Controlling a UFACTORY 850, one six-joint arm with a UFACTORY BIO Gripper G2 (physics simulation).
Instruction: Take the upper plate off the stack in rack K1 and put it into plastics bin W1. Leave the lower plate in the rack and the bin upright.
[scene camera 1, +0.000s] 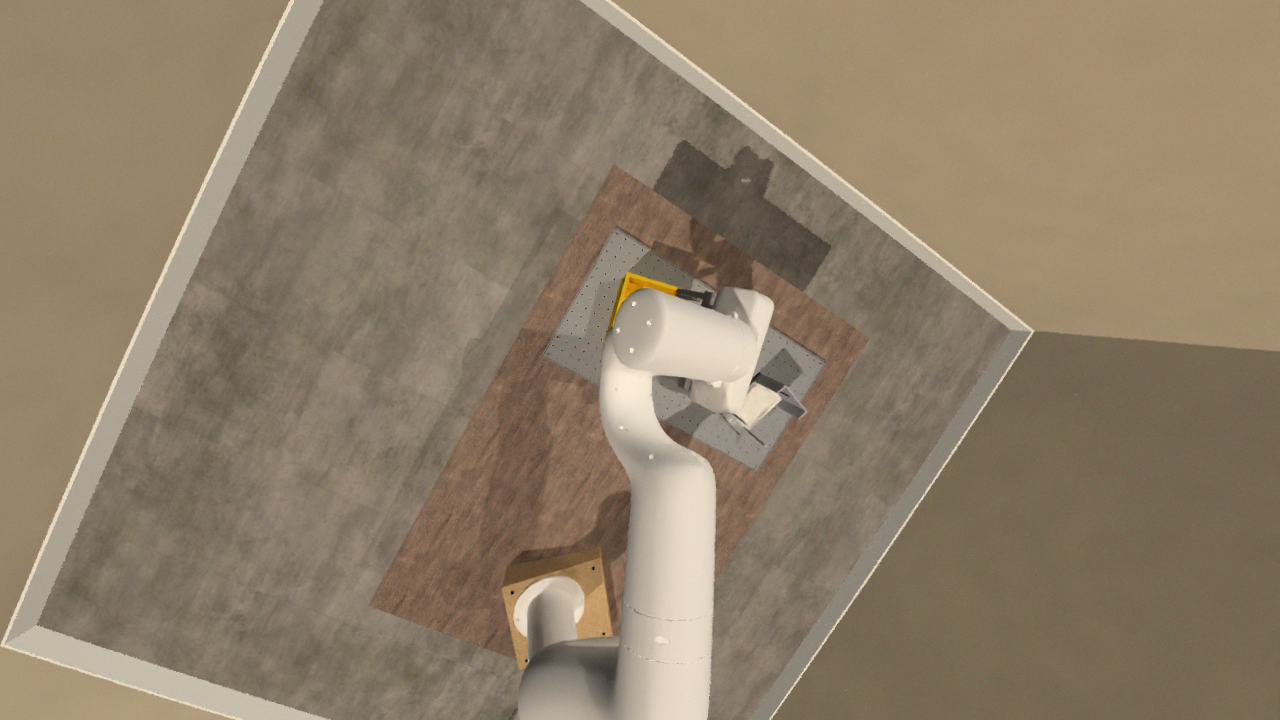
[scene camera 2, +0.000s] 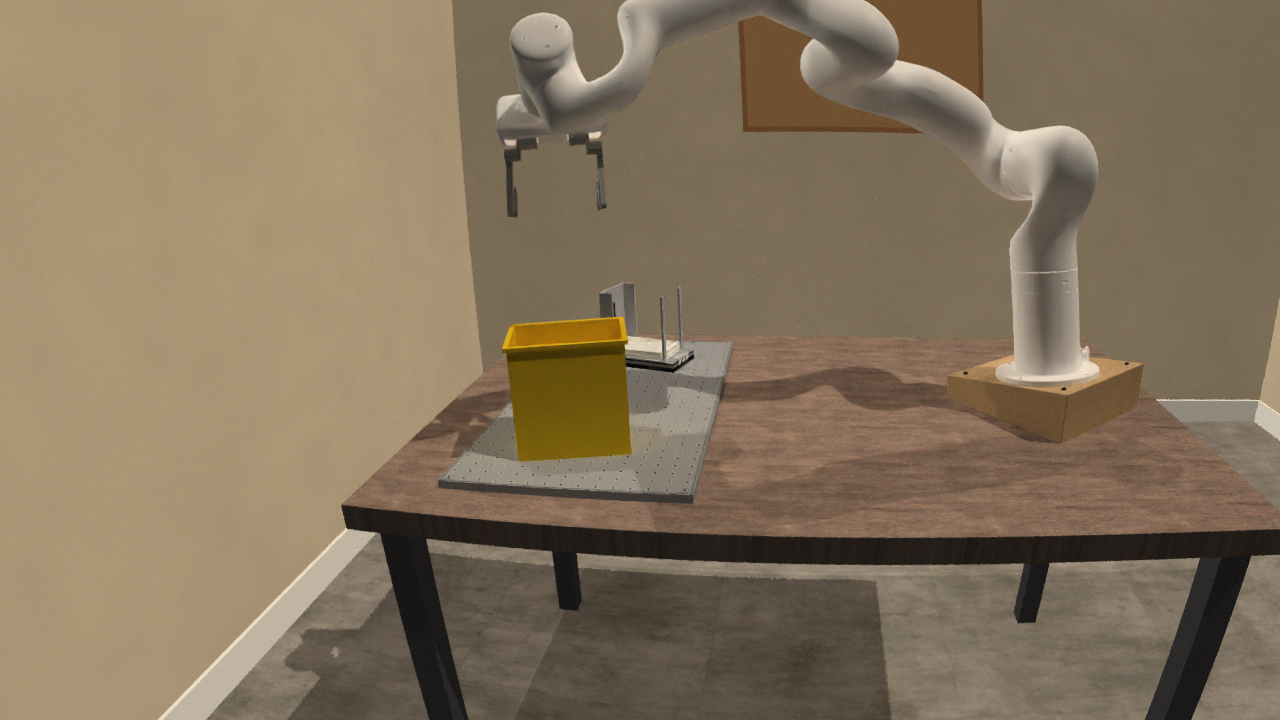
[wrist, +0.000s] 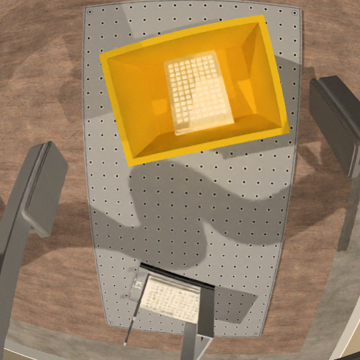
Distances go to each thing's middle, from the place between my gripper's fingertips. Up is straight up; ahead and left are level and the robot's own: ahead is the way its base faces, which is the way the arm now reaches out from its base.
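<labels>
There is the yellow plastics bin W1 (scene camera 2: 568, 384), which I see 1 cm to the left of my hand and 27 cm below it.
</labels>
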